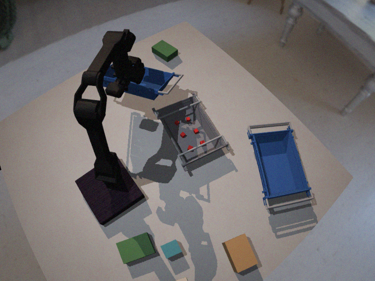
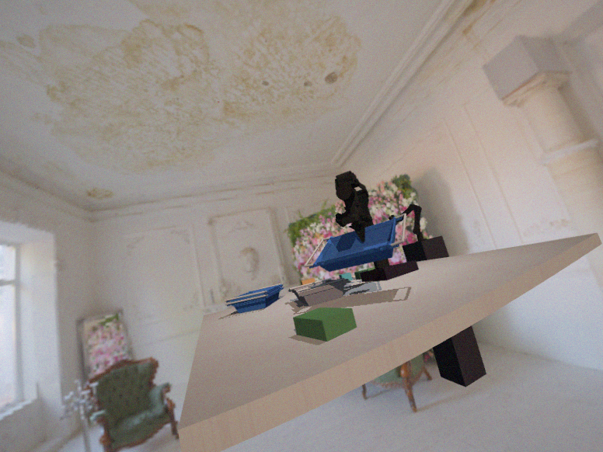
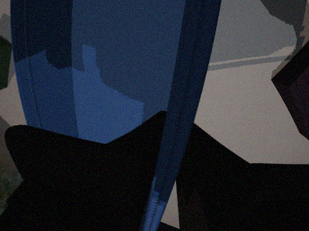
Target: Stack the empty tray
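The blue tray lies 60 mm ahead of my gripper tip and 50 mm to the left of it. The rest, counted from my gripper tip: red block: 120 mm ahead, 280 mm to the right, 170 mm below; orange block: 30 mm ahead, 730 mm to the right, 150 mm below; teal block: 160 mm behind, 580 mm to the right, 160 mm below.
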